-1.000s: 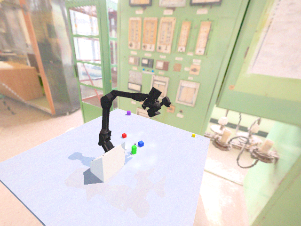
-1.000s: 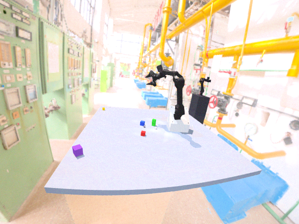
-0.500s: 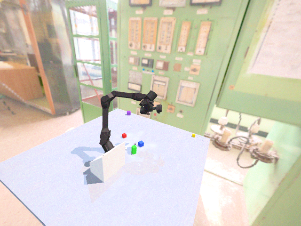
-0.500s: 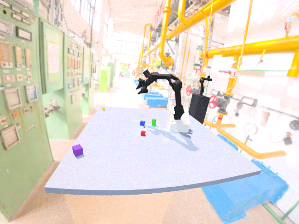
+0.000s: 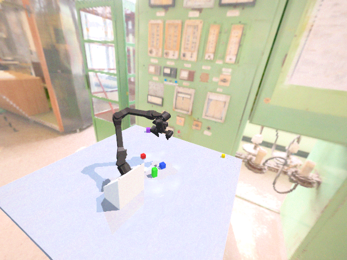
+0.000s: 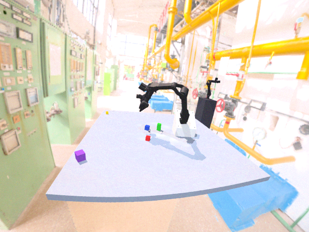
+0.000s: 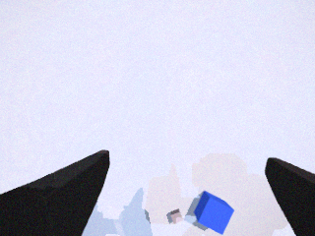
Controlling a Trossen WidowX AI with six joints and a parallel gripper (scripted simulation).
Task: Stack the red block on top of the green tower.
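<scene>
Right now the red block is 190 mm below my gripper tip, 140 mm to the left of it and 80 mm behind it. Also, from my gripper tip: purple block: 420 mm to the left, 360 mm ahead, 190 mm below; then blue block: 190 mm below, 100 mm behind, 70 mm to the right; then yellow block: 460 mm to the right, 370 mm ahead, 200 mm below.
</scene>
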